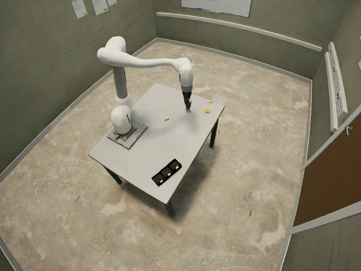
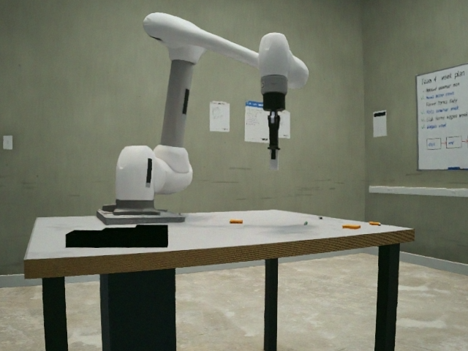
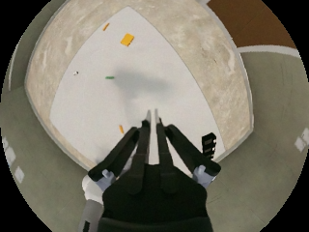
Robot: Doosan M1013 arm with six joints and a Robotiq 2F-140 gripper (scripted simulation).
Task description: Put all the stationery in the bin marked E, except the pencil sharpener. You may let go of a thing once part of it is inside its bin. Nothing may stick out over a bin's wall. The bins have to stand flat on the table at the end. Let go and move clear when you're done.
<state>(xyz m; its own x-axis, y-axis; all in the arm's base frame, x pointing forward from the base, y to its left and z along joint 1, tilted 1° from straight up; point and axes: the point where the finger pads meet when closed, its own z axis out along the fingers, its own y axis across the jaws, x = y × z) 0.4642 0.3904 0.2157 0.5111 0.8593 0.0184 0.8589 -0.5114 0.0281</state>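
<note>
Now: hand 50 cm to the left of the black bin, 21 cm above it and 13 cm short of it. Round my hand: green piece (23 cm below, 18 cm to the left, 9 cm behind); then orange object (27 cm to the left, 23 cm below, 6 cm ahead).
</note>
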